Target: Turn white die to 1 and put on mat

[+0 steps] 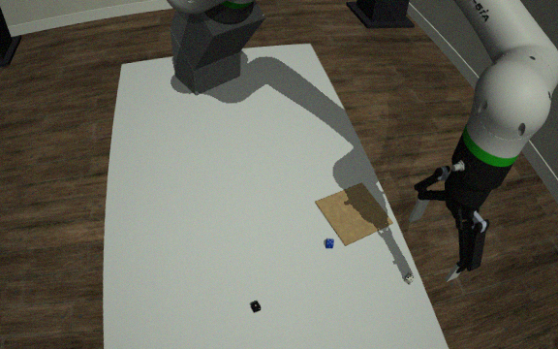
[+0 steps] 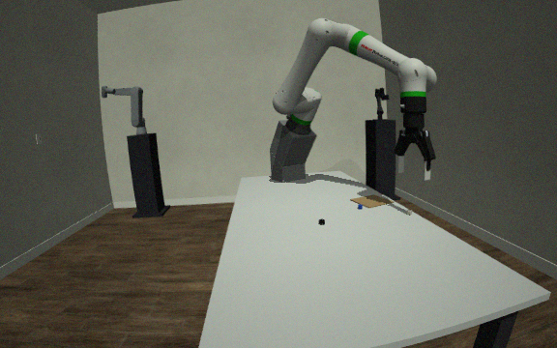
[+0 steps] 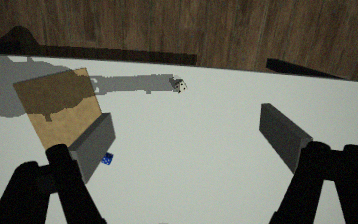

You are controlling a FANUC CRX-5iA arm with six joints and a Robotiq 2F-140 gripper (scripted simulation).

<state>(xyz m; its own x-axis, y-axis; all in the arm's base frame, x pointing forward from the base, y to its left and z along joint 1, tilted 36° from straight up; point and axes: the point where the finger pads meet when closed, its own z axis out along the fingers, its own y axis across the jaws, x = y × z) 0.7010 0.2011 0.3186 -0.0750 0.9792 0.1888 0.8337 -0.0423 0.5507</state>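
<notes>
Now: hand 1 cm past the white die and 15 cm above it. Also, from my hand: blue die (14 cm behind, 15 cm to the right, 15 cm below); black die (3 cm behind, 34 cm to the right, 15 cm below); brown mat (22 cm behind, 6 cm to the right, 16 cm below).
</notes>
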